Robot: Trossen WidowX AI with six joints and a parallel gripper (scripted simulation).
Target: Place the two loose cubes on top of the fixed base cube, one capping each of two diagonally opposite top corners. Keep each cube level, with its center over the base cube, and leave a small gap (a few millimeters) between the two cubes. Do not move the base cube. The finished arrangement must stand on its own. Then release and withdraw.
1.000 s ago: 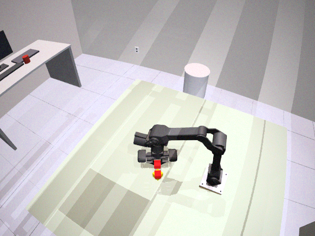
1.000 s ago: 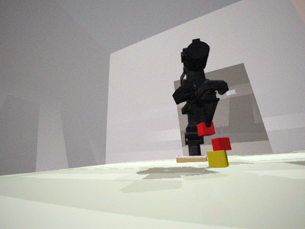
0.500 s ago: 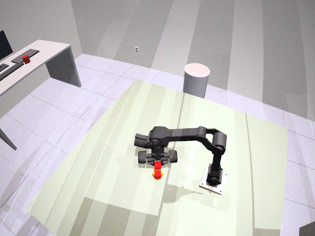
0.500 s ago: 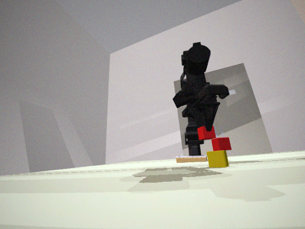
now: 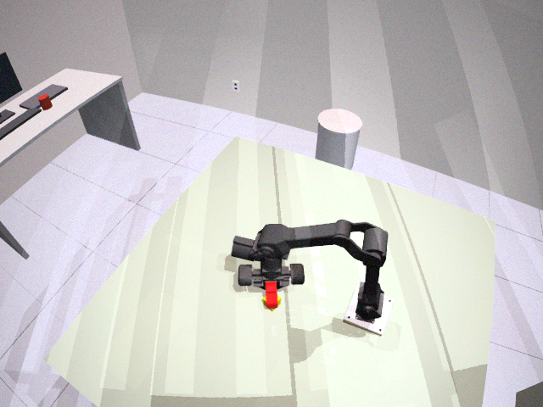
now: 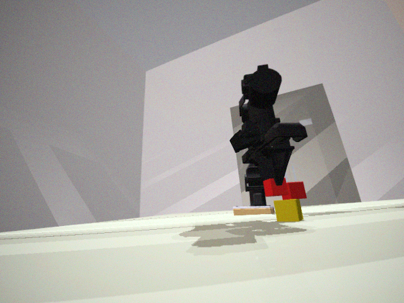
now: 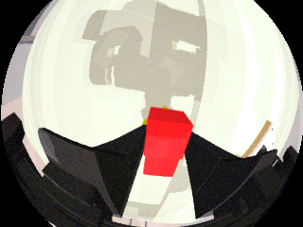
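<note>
My gripper tip is 50 mm above the yellow cube, 20 mm to the right of it and 10 mm past it.
</note>
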